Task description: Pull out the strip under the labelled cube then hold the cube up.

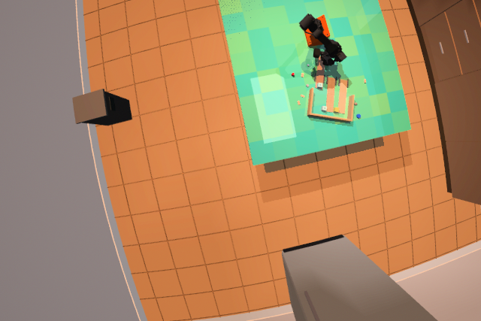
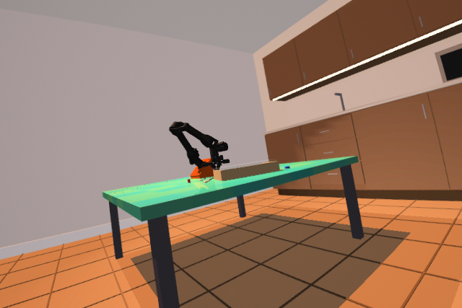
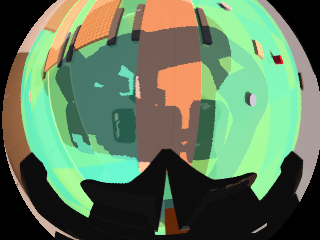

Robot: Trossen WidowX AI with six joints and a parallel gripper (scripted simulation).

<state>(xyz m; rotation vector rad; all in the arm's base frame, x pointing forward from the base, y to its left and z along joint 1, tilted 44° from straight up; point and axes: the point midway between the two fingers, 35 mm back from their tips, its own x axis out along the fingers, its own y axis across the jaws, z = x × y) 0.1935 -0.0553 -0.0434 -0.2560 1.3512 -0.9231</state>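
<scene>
My gripper tip is now 9 cm short of the strip and 4 cm to the left of it.
</scene>
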